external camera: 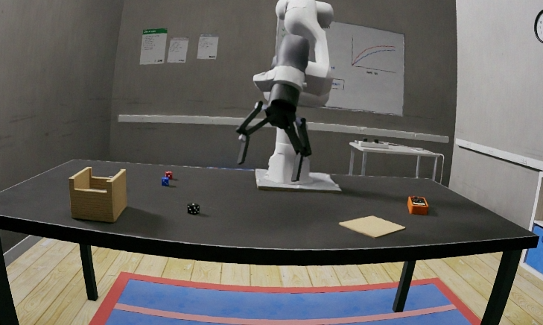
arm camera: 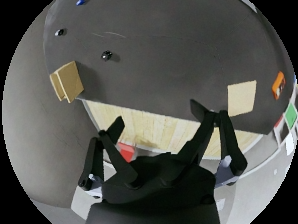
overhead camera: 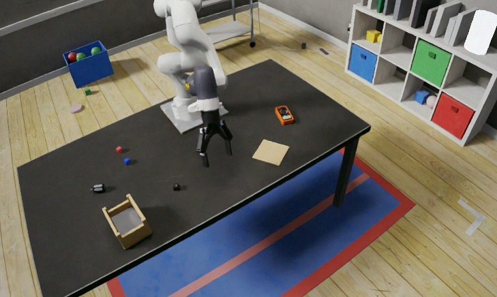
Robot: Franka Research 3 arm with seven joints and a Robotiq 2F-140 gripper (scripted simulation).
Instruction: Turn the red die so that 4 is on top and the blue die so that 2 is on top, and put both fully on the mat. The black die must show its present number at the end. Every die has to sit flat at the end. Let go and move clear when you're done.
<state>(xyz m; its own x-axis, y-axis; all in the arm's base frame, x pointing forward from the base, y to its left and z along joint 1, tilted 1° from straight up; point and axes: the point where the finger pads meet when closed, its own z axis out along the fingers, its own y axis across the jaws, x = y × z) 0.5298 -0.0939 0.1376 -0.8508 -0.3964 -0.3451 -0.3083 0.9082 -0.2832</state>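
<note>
Right now the red die is 480 mm behind my hand, 360 mm to the right of it and 140 mm below it. Also, from my hand: black die: 200 mm to the right, 140 mm below, 70 mm behind; tan mat: 290 mm to the left, 150 mm below, 20 mm behind; wooden box: 460 mm to the right, 100 mm below, 20 mm ahead.
</note>
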